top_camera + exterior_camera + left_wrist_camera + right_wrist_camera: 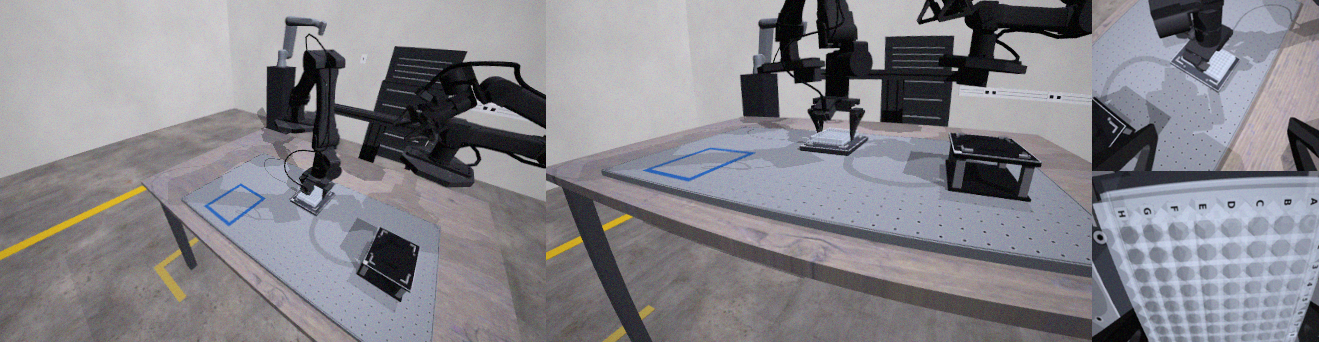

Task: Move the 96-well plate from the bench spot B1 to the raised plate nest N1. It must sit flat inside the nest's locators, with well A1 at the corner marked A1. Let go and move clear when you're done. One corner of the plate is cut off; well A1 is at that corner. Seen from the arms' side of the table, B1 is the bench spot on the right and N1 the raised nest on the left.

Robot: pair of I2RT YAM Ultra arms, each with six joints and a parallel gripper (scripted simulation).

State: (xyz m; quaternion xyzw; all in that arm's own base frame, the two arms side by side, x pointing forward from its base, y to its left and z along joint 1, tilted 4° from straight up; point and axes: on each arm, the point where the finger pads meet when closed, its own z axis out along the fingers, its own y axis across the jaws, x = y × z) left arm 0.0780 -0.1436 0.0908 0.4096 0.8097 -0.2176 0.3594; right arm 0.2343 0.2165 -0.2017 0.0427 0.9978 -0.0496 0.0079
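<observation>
My right hand is right at the white 96-well plate.
</observation>
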